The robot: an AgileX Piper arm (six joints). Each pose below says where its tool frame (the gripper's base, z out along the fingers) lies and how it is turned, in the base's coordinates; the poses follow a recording.
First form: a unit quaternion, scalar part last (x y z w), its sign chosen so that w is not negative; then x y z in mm.
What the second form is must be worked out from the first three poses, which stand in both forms.
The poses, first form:
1: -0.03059, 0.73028, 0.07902, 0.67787, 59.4, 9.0, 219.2
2: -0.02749, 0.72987, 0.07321, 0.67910, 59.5, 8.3, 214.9
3: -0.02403, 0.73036, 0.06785, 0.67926, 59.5, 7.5, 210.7
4: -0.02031, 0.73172, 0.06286, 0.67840, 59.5, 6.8, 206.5
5: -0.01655, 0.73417, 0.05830, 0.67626, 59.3, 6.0, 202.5
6: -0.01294, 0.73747, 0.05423, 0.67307, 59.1, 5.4, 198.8
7: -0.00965, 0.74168, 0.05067, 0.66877, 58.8, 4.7, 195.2
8: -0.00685, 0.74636, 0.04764, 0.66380, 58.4, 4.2, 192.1
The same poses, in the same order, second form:
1: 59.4, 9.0, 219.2, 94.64, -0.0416, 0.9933, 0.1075
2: 59.5, 8.3, 214.9, 94.45, -0.0374, 0.9943, 0.0997
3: 59.5, 7.5, 210.7, 94.43, -0.0327, 0.9952, 0.0925
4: 59.5, 6.8, 206.5, 94.56, -0.0276, 0.9959, 0.0856
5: 59.3, 6.0, 202.5, 94.90, -0.0225, 0.9966, 0.0791
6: 59.1, 5.4, 198.8, 95.39, -0.0175, 0.9972, 0.0733
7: 58.8, 4.7, 195.2, 96.06, -0.0130, 0.9976, 0.0682
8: 58.4, 4.2, 192.1, 96.82, -0.0092, 0.9979, 0.0637
